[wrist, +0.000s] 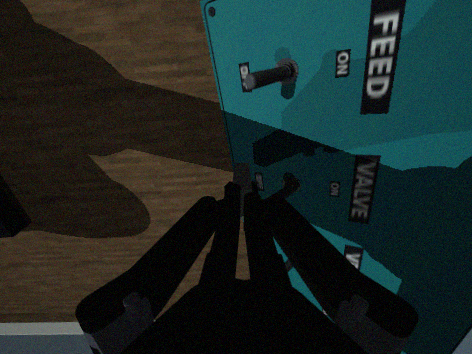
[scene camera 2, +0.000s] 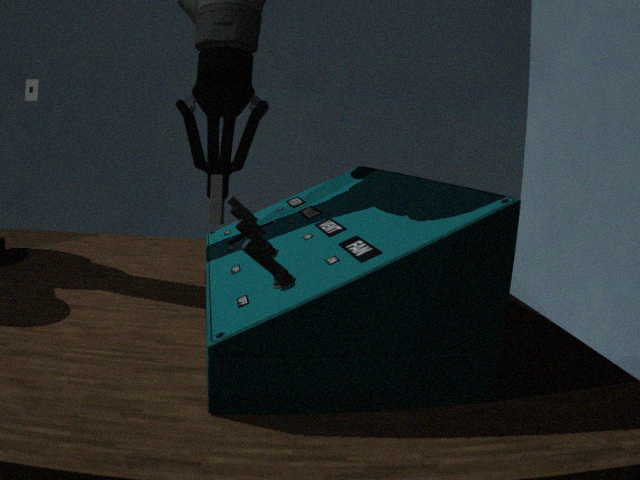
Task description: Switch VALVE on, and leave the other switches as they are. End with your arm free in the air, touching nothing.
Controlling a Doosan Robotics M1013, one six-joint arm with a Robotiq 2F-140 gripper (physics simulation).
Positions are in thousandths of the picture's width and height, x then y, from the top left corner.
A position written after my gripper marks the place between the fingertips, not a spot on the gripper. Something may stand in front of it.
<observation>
my gripper: wrist 512, 493; scene camera 2 338, 468
</observation>
